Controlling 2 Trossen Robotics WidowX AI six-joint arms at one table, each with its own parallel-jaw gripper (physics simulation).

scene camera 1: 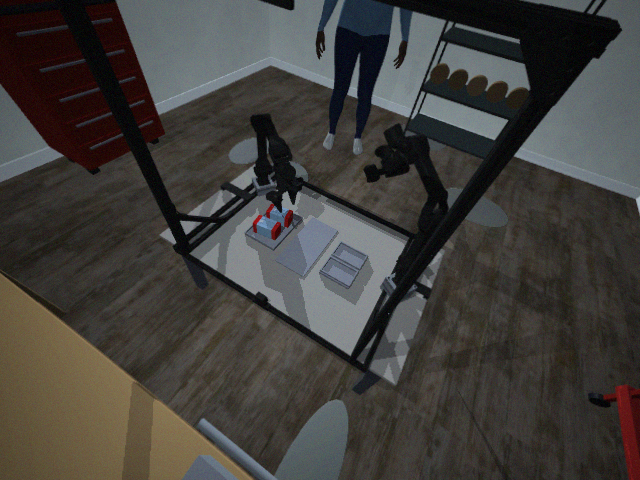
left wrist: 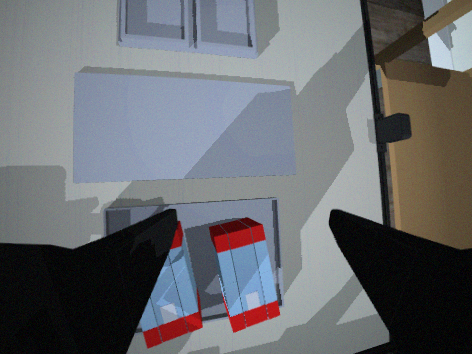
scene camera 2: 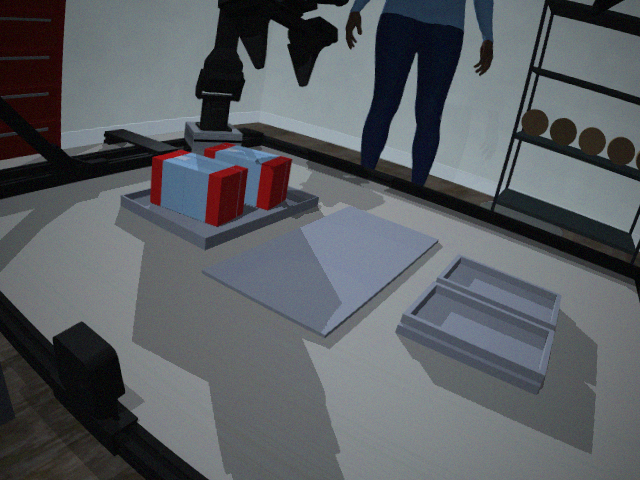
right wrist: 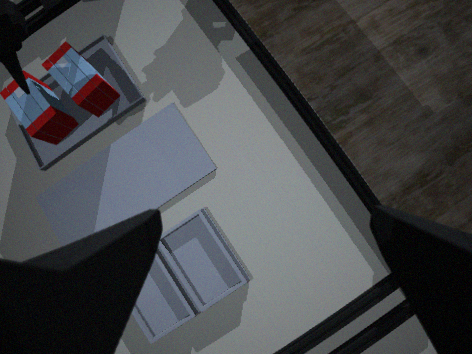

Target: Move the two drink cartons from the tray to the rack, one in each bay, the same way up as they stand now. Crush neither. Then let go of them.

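Places are measured from the left arm's base along level axes (x right, y down, z ahead), in metres.
Pixels of known places: left gripper, fingertip midpoint: [scene camera 1: 287,208] [left wrist: 253,216] [scene camera 2: 282,77]; right gripper, fingertip midpoint: [scene camera 1: 376,179] [scene camera 2: 574,5] [right wrist: 265,218]; left arm's base, origin of the base link: [scene camera 1: 263,181] [scene camera 2: 213,127].
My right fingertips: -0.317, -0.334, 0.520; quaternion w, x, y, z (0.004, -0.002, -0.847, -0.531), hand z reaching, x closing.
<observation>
For each thing: its top centre in the pictures, then the offset to it from my right fingertips, as dx, dy, dz. "spot": a spot on its surface instead.
- grey tray, middle of its top: [scene camera 2: 224,195] [left wrist: 201,263] [right wrist: 71,99] [scene camera 1: 274,224] +0.364, +0.373, -0.228
- front carton, middle of its top: [left wrist: 248,277] [scene camera 2: 199,162] [right wrist: 26,102] [scene camera 1: 266,223] +0.412, +0.315, -0.203
- back carton, middle of its top: [left wrist: 162,288] [scene camera 2: 248,153] [right wrist: 71,72] [scene camera 1: 279,211] +0.325, +0.315, -0.255
- grey rack, middle of its top: [scene camera 2: 494,303] [right wrist: 174,277] [scene camera 1: 344,262] +0.145, +0.369, +0.119
- small black box, surface spot: [scene camera 2: 87,366] [scene camera 1: 263,301] spot: +0.566, +0.337, +0.166
Two light-blue cartons with red ends lie lengthwise, apart, in the grey tray [scene camera 1: 273,246] [scene camera 2: 165,222] [right wrist: 142,100]: the front carton [scene camera 1: 266,227] [scene camera 2: 186,183] [left wrist: 247,270] [right wrist: 40,111] and the back carton [scene camera 1: 279,215] [scene camera 2: 249,167] [left wrist: 175,292] [right wrist: 82,75]. The grey rack [scene camera 2: 496,304] [left wrist: 192,30] [right wrist: 179,275] has two empty bays. My left gripper [scene camera 1: 286,205] [scene camera 2: 280,76] [left wrist: 253,216] is open and empty, above the cartons; its left-hand finger in the left wrist view partly hides the back carton. My right gripper [right wrist: 265,218] is open and empty, high near the rack; one finger partly hides the rack.
A flat grey panel [scene camera 1: 308,246] [scene camera 2: 330,263] [left wrist: 180,125] [right wrist: 150,150] lies between tray and rack. Black frame rails edge the table, with a small black box [scene camera 1: 262,299] [scene camera 2: 87,366] [left wrist: 395,128] on the front rail. A person [scene camera 1: 359,67] [scene camera 2: 416,77] stands behind the table.
</observation>
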